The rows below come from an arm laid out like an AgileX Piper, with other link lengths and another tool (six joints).
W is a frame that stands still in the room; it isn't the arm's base.
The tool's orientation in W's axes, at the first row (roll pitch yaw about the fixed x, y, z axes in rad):
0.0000 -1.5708 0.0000
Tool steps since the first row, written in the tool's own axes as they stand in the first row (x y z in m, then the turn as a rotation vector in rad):
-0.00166 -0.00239 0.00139 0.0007 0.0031 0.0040
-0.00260 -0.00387 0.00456 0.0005 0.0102 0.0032
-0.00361 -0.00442 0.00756 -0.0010 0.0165 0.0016
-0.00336 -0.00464 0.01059 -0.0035 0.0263 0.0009
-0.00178 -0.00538 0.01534 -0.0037 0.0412 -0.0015
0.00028 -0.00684 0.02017 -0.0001 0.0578 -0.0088
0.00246 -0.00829 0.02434 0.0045 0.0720 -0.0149
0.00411 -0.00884 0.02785 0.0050 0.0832 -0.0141
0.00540 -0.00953 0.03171 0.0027 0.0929 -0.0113
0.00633 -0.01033 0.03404 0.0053 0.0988 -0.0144
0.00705 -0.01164 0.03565 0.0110 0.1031 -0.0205
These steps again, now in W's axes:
-0.00139 -0.00239 -0.00166 -0.0040 0.0031 0.0007
-0.00456 -0.00387 -0.00260 -0.0032 0.0102 0.0005
-0.00756 -0.00442 -0.00361 -0.0016 0.0165 -0.0010
-0.01059 -0.00464 -0.00336 -0.0009 0.0263 -0.0035
-0.01534 -0.00538 -0.00178 0.0015 0.0412 -0.0037
-0.02017 -0.00684 0.00028 0.0088 0.0578 -0.0001
-0.02434 -0.00829 0.00246 0.0149 0.0720 0.0045
-0.02785 -0.00884 0.00411 0.0141 0.0832 0.0050
-0.03171 -0.00953 0.00540 0.0113 0.0929 0.0027
-0.03404 -0.01033 0.00633 0.0144 0.0988 0.0053
-0.03565 -0.01164 0.00705 0.0205 0.1031 0.0110

